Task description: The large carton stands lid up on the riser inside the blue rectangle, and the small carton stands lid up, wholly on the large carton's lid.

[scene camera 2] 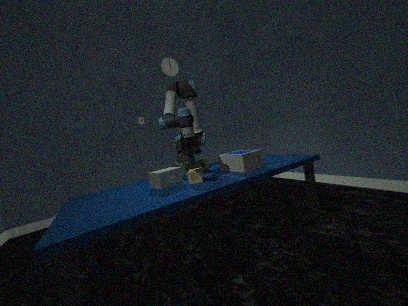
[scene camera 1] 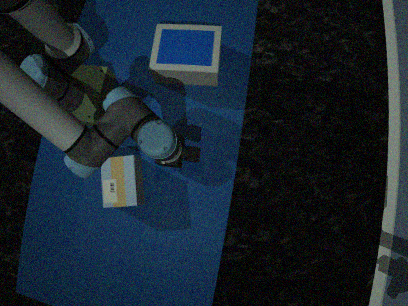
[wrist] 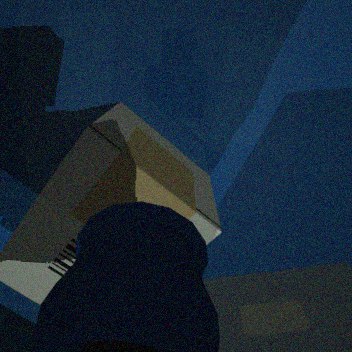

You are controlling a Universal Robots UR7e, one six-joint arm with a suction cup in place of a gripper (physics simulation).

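Note:
The large carton stands lid up on the blue table, its barcode label and tan tape on top. Its side also shows in the wrist view at the bottom right. The small carton stands on the table beside it, lid up; in the overhead view the arm's wrist hides it. The suction cup hangs close over the small carton's lid and holds nothing. The riser stands farther along the table, and the blue rectangle on its top is bare.
The arm's green base plate sits at the table's back edge, and the arm's links cross over the left side. The table ends in a long edge toward the dark floor.

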